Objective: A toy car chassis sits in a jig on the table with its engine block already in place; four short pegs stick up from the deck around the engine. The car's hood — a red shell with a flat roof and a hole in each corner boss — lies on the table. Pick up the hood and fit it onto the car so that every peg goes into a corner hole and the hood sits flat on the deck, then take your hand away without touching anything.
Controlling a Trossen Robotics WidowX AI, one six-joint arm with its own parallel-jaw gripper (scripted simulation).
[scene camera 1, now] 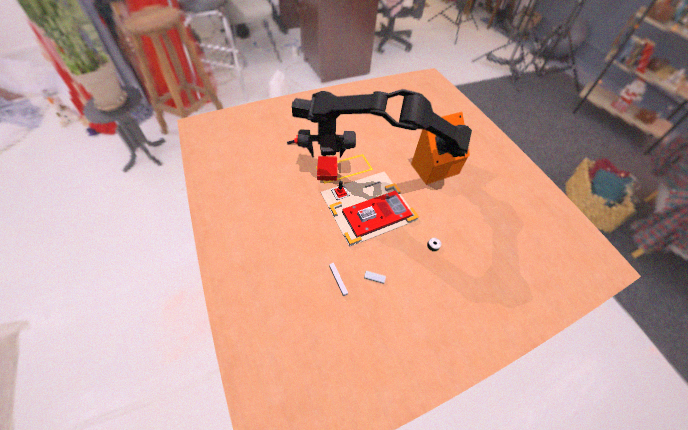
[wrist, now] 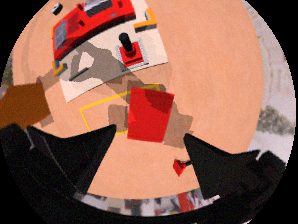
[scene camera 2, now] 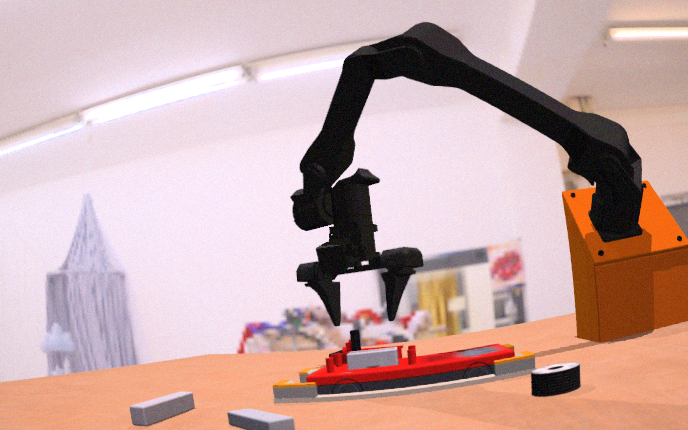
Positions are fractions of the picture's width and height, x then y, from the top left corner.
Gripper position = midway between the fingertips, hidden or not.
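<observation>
There's a grey engine block (scene camera 2: 0.56,0.83) here, and a black wheel (scene camera 2: 0.81,0.88) too. You'd also see a red hood (wrist: 0.50,0.49). As for my gripper (scene camera 2: 0.53,0.75), it's open and it's holding nothing; scene camera 1 shows the gripper as well (scene camera 1: 0.47,0.37), and so does the wrist view (wrist: 0.51,0.60).
</observation>
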